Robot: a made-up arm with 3 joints. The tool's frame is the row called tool. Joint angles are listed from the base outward. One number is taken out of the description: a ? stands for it. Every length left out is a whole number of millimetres.
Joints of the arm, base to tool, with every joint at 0 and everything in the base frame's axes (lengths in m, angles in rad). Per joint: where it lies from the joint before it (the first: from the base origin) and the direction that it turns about. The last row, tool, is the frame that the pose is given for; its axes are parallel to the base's.
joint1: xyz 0 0.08 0.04 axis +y
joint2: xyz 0.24 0 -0.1 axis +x
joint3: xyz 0 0.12 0.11 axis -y
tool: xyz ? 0 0.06
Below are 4 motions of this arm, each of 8 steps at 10 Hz.
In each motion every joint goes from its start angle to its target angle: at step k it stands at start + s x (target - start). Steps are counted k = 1, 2, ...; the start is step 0. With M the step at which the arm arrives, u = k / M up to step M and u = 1 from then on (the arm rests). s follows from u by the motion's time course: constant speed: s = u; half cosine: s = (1 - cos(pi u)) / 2; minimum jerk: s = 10 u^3 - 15 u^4 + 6 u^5.
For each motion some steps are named. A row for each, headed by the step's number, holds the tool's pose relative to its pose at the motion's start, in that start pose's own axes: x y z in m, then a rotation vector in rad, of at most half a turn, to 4 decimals.
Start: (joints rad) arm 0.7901 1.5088 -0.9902
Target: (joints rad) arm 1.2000 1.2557 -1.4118
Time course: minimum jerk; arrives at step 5
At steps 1, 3, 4, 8:
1: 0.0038 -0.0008 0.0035 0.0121 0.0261 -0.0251
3: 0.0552 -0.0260 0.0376 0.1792 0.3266 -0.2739
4: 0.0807 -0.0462 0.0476 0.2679 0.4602 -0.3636
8: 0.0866 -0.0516 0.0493 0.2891 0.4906 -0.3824

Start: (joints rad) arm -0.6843 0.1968 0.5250
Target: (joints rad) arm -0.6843 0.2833 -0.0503
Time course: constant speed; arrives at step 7
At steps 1, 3, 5, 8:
1: 0.0062 -0.0012 0.0142 0.0109 0.0822 -0.0058
3: 0.0217 -0.0047 0.0410 0.0342 0.2465 -0.0145
5: 0.0409 -0.0096 0.0651 0.0591 0.4108 -0.0195
8: 0.0633 -0.0158 0.0858 0.0852 0.5749 -0.0206

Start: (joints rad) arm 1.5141 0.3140 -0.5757
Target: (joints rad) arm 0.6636 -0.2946 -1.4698
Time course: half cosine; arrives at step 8
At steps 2, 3, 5, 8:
2: -0.0136 0.0282 0.0122 -0.0911 0.0107 -0.0266
3: -0.0287 0.0608 0.0216 -0.1783 0.0185 -0.0787
5: -0.0600 0.1362 0.0306 -0.3017 0.0204 -0.2732
8: -0.0789 0.1881 0.0333 -0.2950 0.0075 -0.4677

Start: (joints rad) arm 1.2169 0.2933 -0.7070
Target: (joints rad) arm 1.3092 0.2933 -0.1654
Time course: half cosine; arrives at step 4
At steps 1, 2, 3, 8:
1: -0.0012 -0.0006 -0.0128 0.0024 -0.0664 -0.0031
2: -0.0013 -0.0017 -0.0445 0.0072 -0.2266 -0.0112
3: 0.0029 -0.0024 -0.0771 0.0105 -0.3868 -0.0204
8: 0.0058 -0.0026 -0.0906 0.0114 -0.4532 -0.0244

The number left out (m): -0.16
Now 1 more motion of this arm.
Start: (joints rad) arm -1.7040 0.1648 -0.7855
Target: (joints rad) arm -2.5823 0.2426 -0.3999
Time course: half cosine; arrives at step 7
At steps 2, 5, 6, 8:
2: -0.0438 0.0001 -0.0162 -0.0086 -0.2355 0.0307
5: -0.1402 -0.0080 -0.1112 -0.0337 -1.0118 0.1515
6: -0.1501 -0.0111 -0.1362 -0.0386 -1.1835 0.1829
8: -0.1526 -0.0123 -0.1451 -0.0403 -1.2447 0.1946

